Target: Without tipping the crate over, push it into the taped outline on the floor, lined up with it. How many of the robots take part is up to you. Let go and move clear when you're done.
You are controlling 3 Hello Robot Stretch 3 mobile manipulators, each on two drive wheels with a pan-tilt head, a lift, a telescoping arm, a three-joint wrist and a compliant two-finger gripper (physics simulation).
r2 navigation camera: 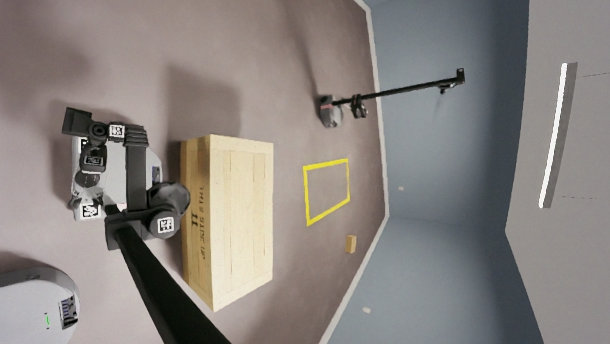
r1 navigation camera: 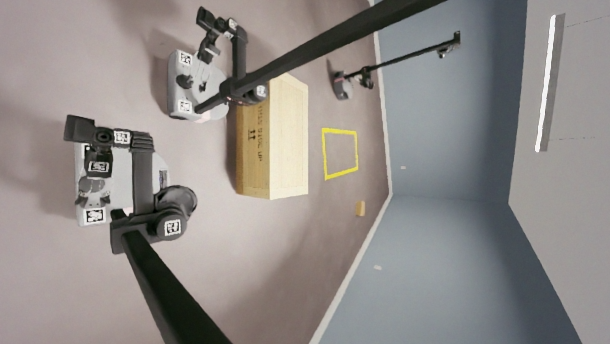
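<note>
The pale wooden crate stands upright, its "THIS SIDE UP" side facing r1 and r2. The yellow taped outline lies on the floor beyond it, apart from it; its near edge runs roughly along the crate's long side. My r1 gripper is open and empty, folded above r1's base, away from the crate. My r2 gripper is open and empty above r2's base, close behind the crate; whether r2 touches the crate is unclear. My r3 gripper is far off, too small to judge.
The r3 robot's base stands beyond the crate, near the outline and the far wall. A small wooden block lies on the floor to the other side of the outline. r1's base shows beside r2.
</note>
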